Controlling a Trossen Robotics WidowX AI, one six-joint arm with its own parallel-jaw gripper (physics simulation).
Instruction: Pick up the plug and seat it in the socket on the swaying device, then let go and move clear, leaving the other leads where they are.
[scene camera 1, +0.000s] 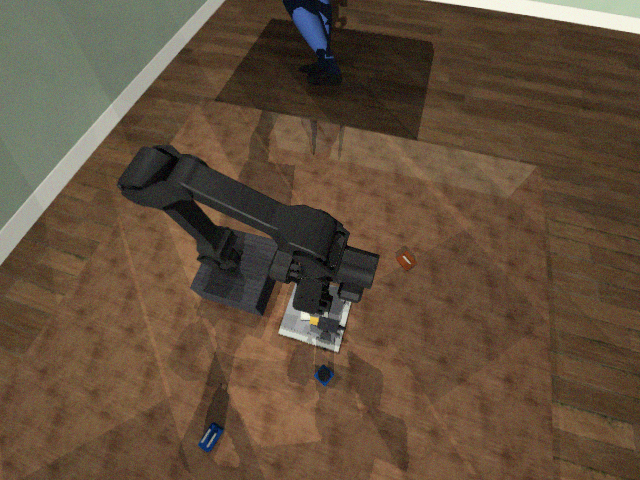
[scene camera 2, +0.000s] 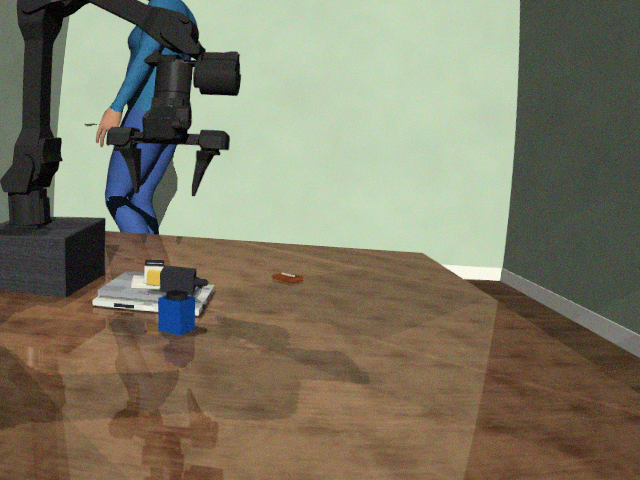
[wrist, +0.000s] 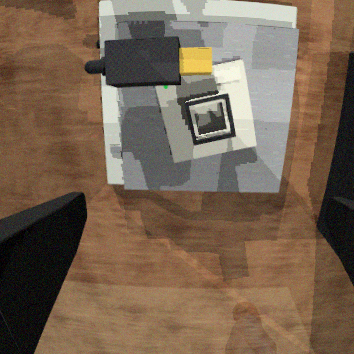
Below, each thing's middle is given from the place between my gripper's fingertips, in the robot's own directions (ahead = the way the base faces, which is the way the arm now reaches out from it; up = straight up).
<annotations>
Now: hand 40 mm short of the plug (scene camera 2: 170, 278), 50 mm to the left of it and 120 mm above it. From my hand the other things lie so: device (scene camera 2: 133, 285) 20 mm to the right, 130 mm below.
</annotations>
